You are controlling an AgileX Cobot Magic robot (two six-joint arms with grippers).
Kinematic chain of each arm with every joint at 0, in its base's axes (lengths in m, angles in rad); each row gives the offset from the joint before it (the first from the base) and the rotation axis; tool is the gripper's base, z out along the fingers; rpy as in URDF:
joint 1: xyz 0 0 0.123 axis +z
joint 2: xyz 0 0 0 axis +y
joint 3: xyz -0.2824 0 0.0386 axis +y
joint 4: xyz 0.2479 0 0.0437 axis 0.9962 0 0.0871
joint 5: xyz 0 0 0 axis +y
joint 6: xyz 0.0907 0 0.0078 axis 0.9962 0 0.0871
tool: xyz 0 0 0 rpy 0 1.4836 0
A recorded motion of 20 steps. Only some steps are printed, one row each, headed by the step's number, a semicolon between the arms.
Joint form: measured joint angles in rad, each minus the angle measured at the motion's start. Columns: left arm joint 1, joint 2, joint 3, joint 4, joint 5, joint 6; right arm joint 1, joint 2, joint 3, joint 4, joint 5, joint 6.
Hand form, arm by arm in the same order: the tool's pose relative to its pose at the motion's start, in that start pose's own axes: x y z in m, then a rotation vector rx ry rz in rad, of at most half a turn. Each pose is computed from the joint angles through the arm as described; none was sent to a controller.
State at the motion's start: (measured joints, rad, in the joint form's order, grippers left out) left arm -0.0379 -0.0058 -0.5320 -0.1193 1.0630 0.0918; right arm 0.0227 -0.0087 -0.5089 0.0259 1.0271 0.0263
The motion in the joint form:
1: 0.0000 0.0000 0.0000 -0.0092 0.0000 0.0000; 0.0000 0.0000 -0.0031 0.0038 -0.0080 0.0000
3: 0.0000 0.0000 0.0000 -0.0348 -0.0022 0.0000; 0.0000 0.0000 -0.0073 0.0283 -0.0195 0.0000
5: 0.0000 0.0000 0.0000 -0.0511 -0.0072 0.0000; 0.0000 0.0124 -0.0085 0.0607 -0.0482 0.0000
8: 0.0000 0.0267 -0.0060 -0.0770 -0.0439 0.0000; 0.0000 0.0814 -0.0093 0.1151 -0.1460 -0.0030
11: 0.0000 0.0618 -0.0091 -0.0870 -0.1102 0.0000; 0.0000 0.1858 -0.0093 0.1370 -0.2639 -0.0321
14: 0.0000 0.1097 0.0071 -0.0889 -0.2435 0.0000; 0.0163 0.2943 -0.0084 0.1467 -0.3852 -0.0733
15: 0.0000 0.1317 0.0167 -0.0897 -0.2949 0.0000; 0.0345 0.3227 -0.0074 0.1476 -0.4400 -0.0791
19: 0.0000 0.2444 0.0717 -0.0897 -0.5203 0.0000; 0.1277 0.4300 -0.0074 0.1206 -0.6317 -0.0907
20: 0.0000 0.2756 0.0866 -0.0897 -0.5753 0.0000; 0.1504 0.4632 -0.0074 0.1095 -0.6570 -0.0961
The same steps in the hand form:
1: -0.0001 -0.0007 0.0000 0.0080 -0.0007 -0.0045; -0.0013 0.0004 -0.0007 -0.0036 -0.0110 0.0019
3: -0.0005 -0.0027 0.0000 0.0301 -0.0050 -0.0170; -0.0032 0.0023 -0.0017 -0.0249 -0.0261 0.0146
5: -0.0011 -0.0040 -0.0001 0.0437 -0.0113 -0.0250; -0.0069 0.0048 -0.0003 -0.0522 -0.0429 0.0328
8: -0.0079 -0.0052 0.0023 0.0624 -0.0293 -0.0417; -0.0207 0.0085 0.0095 -0.0922 -0.0717 0.0684
11: -0.0171 -0.0045 0.0068 0.0634 -0.0642 -0.0536; -0.0370 0.0091 0.0266 -0.0970 -0.0866 0.0663
14: -0.0288 -0.0015 0.0173 0.0486 -0.1331 -0.0677; -0.0514 0.0093 0.0460 -0.1027 -0.0993 0.0394
15: -0.0325 -0.0002 0.0227 0.0424 -0.1528 -0.0738; -0.0566 0.0100 0.0511 -0.1142 -0.1234 0.0325
19: -0.0436 0.0065 0.0513 0.0089 -0.2096 -0.0987; -0.0739 0.0159 0.0701 -0.1670 -0.2019 -0.0170
20: -0.0451 0.0083 0.0591 -0.0003 -0.2182 -0.1045; -0.0757 0.0182 0.0766 -0.1791 -0.1936 -0.0379

